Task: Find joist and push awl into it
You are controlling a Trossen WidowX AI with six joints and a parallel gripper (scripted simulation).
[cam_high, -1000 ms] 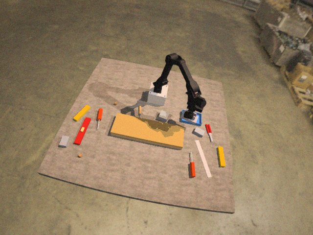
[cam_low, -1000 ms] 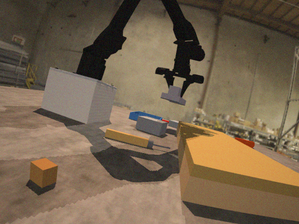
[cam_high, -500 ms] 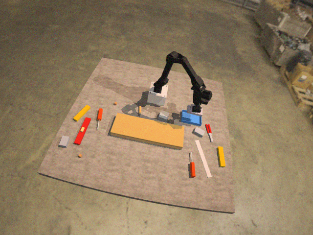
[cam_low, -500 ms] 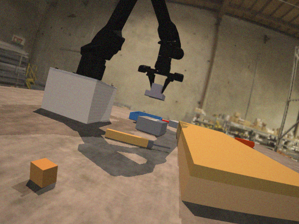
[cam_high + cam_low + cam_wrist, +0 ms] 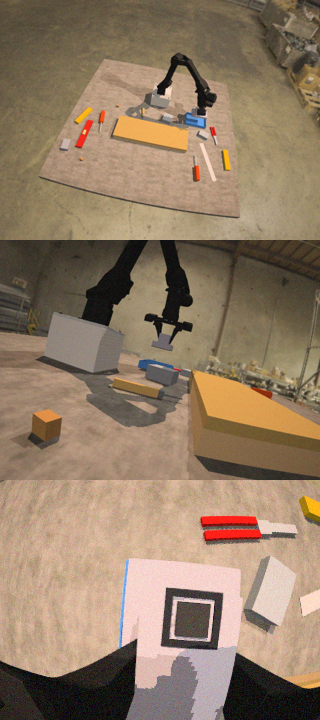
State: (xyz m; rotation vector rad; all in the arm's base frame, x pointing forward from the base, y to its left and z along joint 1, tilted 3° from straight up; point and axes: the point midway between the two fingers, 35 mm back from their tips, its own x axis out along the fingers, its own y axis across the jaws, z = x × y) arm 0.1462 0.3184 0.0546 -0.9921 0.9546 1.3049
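Right now the blue tray is 100 mm below my gripper tip and 10 mm to the right of it. Also, from my gripper tip: grey stud finder: 20 mm above; then square indicator window: 30 mm above, 20 mm to the left; then white strip: 340 mm ahead, 110 mm below, 80 mm to the left.
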